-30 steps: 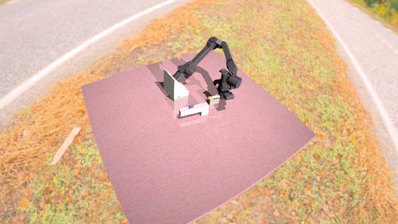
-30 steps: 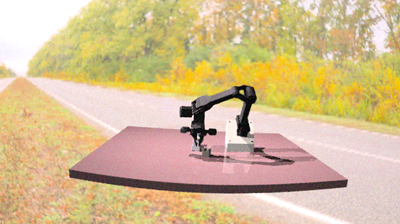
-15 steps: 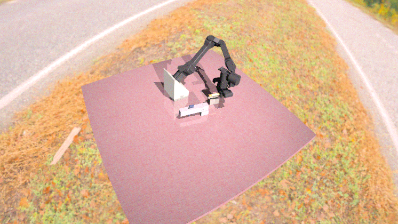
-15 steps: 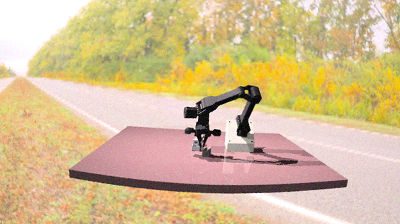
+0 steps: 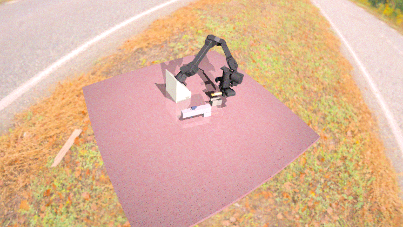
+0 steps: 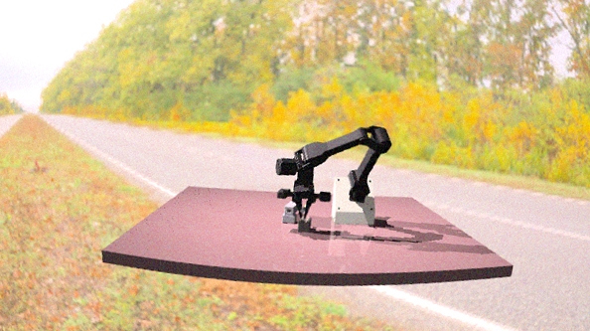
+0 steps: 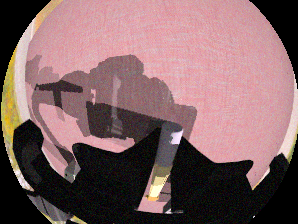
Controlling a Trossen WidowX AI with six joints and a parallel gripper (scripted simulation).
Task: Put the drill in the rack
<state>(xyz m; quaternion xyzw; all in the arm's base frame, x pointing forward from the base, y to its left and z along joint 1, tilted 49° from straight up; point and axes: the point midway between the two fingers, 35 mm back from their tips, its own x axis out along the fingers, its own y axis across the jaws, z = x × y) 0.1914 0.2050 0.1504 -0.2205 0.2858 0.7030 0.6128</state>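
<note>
My gripper tip is now 4 cm to the left of the drill and 3 cm below it. Also, from my gripper tip: light grey block 7 cm ahead, 22 cm to the right, 1 cm below; grey rack 5 cm to the right, 3 cm below; blue key 6 cm ahead, 24 cm to the right.
</note>
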